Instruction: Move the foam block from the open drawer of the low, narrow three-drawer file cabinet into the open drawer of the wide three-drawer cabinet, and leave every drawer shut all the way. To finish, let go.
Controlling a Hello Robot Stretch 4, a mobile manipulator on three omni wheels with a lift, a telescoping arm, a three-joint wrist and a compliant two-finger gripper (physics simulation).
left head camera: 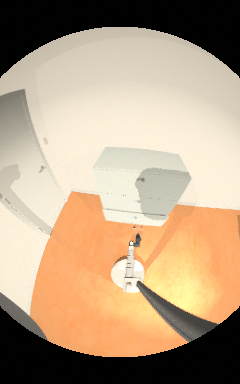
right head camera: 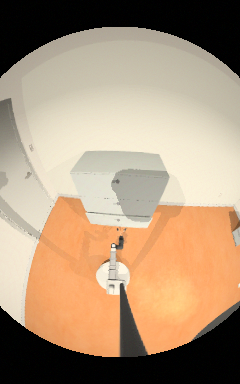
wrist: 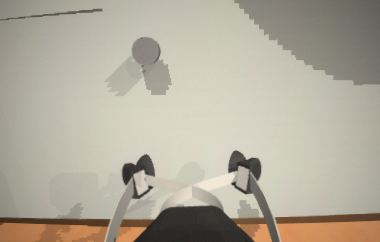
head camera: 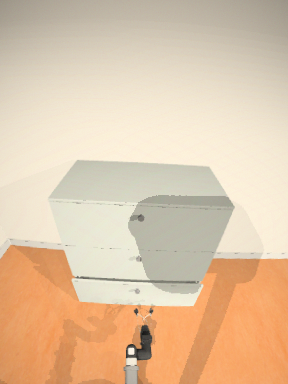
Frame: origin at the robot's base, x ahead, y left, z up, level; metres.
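Seen in the pictures: gripper, fingertip midpoint: (left head camera: 137, 225) (right head camera: 120, 227) (wrist: 191, 166) (head camera: 143, 308).
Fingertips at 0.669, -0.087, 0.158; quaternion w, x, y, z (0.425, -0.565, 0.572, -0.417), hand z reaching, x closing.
Offsets run from my fingertips to a thing's top centre, as dx, dy, dz. "*": to the spot under its first point. Level surfaces: height alone.
The wide three-drawer cabinet {* +0.135, +0.277, +0.683} (head camera: 95, 225) (left head camera: 117, 185) (right head camera: 92, 187) is pale grey-green and stands against the wall. Its bottom drawer (head camera: 107, 291) (left head camera: 117, 217) (right head camera: 104, 221) (wrist: 210, 115) sticks out a little, with a dark gap along its top edge. The upper two drawers look flush. The bottom drawer's round knob {* +0.059, +0.045, +0.133} (head camera: 137, 291) (wrist: 146, 50) is above and left of the fingers in the wrist view. My gripper (head camera: 143, 311) (left head camera: 138, 227) (right head camera: 121, 229) (wrist: 191, 166) is open and empty, in front of this drawer, low and near its middle. The foam block does not show, nor can I make out the file cabinet for sure.
A grey door with a handle {* +0.344, +1.409, +0.694} (left head camera: 42, 169) (right head camera: 28, 175) is at the left. A small pale object (right head camera: 237, 237), cut off by the view, is at the far right; I cannot tell what it is. My round white base (left head camera: 119, 273) (right head camera: 104, 275) stands on the orange floor {dz -0.185} (head camera: 250, 325).
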